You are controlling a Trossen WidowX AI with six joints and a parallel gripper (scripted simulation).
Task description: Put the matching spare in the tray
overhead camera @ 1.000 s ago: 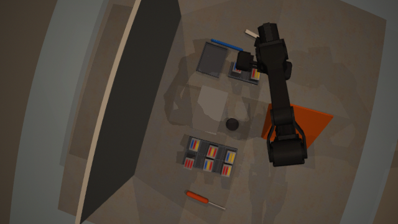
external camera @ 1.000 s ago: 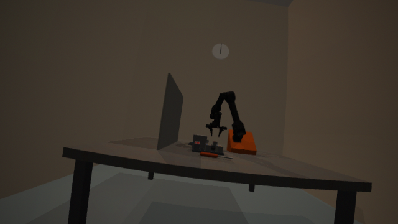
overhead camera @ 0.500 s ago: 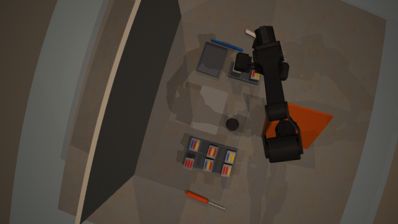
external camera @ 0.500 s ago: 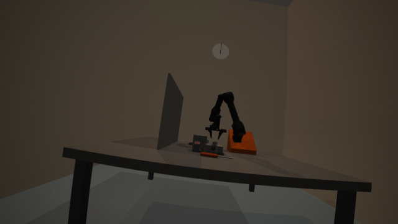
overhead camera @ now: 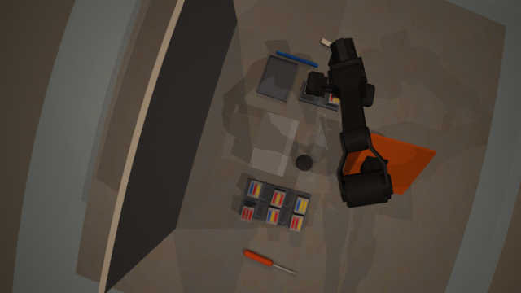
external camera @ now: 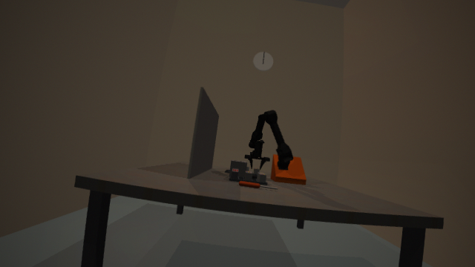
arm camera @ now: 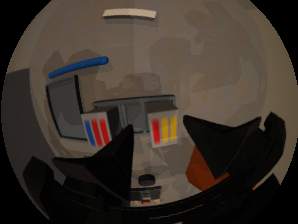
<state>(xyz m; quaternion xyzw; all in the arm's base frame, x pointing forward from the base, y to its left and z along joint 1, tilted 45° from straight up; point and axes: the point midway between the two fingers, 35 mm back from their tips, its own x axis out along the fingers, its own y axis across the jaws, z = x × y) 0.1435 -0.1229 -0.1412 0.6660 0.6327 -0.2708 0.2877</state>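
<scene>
My gripper tip is now 1 cm past the spare and 1 cm to the right of it. The rest, counted from my gripper tip: grey tray (17 cm ahead, 2 cm to the right, 4 cm below); blue pen (12 cm ahead, 10 cm to the right, 4 cm below); tall dark panel (38 cm ahead, 16 cm to the left, 18 cm above).
</scene>
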